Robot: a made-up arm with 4 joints.
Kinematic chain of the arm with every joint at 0, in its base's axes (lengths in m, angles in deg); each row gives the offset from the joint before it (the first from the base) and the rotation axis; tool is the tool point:
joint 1: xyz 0 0 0.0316 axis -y
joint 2: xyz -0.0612 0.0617 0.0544 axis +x
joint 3: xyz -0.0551 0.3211 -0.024 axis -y
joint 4: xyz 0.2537 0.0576 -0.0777 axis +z
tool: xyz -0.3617 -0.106 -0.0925
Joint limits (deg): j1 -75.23..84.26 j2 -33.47..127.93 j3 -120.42..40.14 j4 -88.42..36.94
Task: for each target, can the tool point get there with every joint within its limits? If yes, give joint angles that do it. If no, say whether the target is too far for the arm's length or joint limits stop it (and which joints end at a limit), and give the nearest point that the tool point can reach.
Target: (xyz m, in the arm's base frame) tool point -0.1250 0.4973 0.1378
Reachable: yes | joints -59.52 16.94 25.29 -17.32
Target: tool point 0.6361 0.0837 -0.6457
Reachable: no: joint limits stop it (at a limit: joint 2) | nearest point 0.2866 0.3130 -0.2736 | short by 0.560 m
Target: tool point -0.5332 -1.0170 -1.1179
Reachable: no: too far | nearest point -0.6604 -0.3667 -0.2135 | short by 1.121 m
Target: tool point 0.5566 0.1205 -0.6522
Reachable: no: joint limits stop it (at a limit: joint 2) | nearest point 0.2664 0.3207 -0.2957 | short by 0.501 m
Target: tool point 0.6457 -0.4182 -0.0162
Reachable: no: joint limits stop it (at a limit: joint 1, joint 2, joint 3, joint 4) | nearest point 0.6790 -0.3400 0.1085 | short by 0.151 m
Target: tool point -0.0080 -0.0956 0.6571
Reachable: yes | joints -29.08 107.48 -67.96 -37.22
